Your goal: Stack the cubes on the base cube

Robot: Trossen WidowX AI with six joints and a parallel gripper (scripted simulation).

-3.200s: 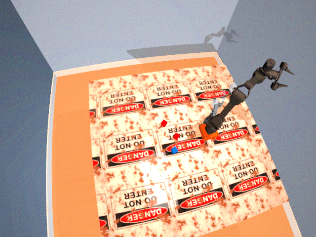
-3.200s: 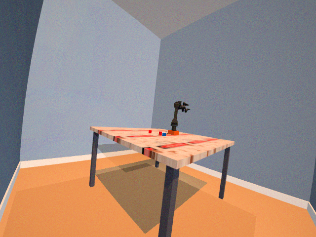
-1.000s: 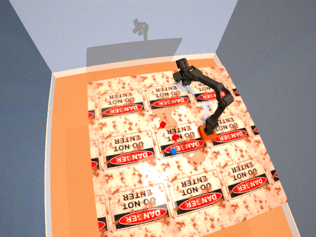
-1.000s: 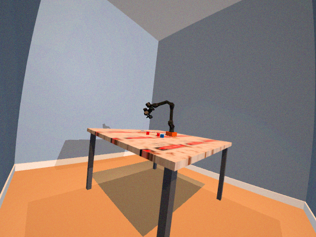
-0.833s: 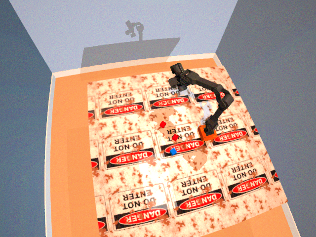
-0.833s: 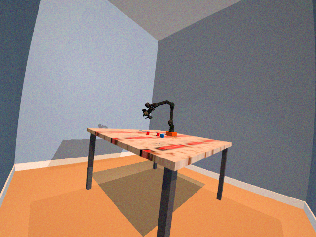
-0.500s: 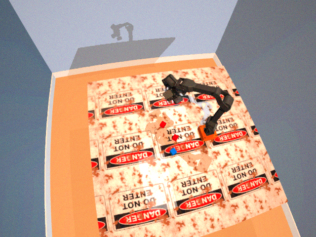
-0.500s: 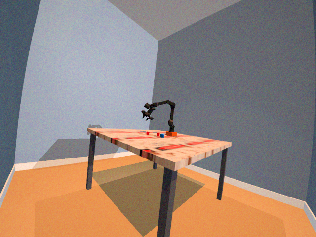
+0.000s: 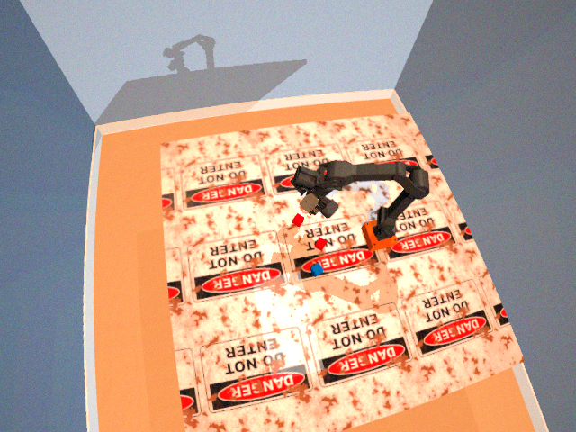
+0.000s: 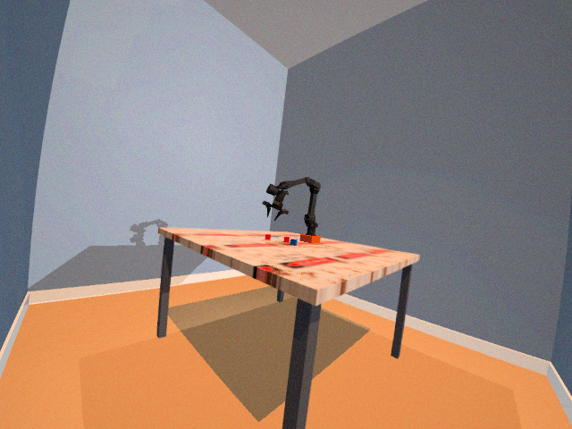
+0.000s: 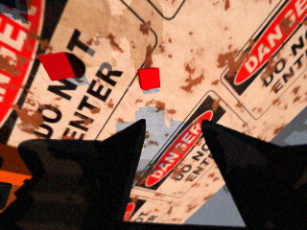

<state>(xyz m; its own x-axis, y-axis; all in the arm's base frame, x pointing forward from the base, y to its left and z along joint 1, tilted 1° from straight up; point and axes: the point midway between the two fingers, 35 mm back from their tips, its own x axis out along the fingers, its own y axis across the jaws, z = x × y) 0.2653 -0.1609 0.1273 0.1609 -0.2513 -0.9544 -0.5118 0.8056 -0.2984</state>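
The blue base cube is 20 mm ahead of my gripper tip, 230 mm to the left of it and 120 mm below it.
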